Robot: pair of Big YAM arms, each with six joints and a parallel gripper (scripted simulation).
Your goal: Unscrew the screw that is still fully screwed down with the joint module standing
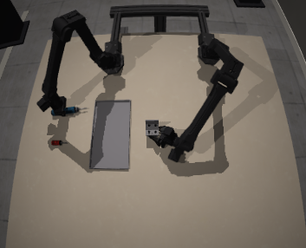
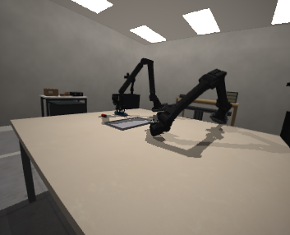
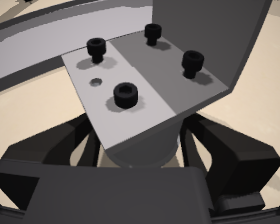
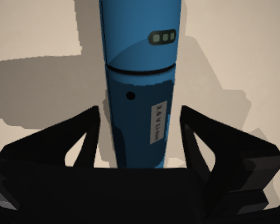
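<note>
My left gripper is now 10 mm below the joint module. From my left hand the other things lie so: grey bracket (50 mm above); then flat grey tray (30 mm behind, 240 mm to the right, 20 mm below); then red-handled tool (550 mm to the right, 10 mm below).
</note>
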